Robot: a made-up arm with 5 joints.
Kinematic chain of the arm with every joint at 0, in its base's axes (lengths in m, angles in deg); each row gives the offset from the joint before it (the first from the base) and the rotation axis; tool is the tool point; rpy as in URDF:
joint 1: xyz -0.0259 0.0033 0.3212 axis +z
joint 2: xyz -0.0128 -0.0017 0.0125 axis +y
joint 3: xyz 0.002 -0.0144 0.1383 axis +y
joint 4: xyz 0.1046 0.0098 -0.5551 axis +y
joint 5: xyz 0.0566 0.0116 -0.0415 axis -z
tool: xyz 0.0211 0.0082 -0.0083 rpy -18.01 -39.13 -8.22
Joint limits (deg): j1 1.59..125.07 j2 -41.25..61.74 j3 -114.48..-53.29 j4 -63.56..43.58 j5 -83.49..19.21
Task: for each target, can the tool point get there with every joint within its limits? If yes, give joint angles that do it. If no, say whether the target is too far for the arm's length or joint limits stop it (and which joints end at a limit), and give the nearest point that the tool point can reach.
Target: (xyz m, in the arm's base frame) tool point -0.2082 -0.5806 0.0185
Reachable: no: joint limits stop it (at a limit: joint 1, joint 2, joint 3, joint 4, joint 5) | nearest point -0.1193 0.0891 -0.2377 | short by 0.723 m
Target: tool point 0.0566 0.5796 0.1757
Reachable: yes | joints 79.27 34.31 -77.84 -40.18 -46.46
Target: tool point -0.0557 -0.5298 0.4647
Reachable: no: joint limits stop it (at a limit: joint 2, joint 3, joint 4) | nearest point -0.0294 -0.0595 0.9764 | short by 0.696 m
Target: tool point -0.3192 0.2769 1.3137
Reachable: no: too far | nearest point -0.1921 0.2205 1.0255 | short by 0.320 m
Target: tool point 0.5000 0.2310 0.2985
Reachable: yes | joints 20.88 5.85 -60.59 -30.12 -40.75
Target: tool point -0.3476 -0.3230 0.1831
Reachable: no: joint limits stop it (at a limit: joint 1, joint 2, joint 3, joint 4) | nearest point -0.1678 0.1580 -0.1447 | short by 0.609 m
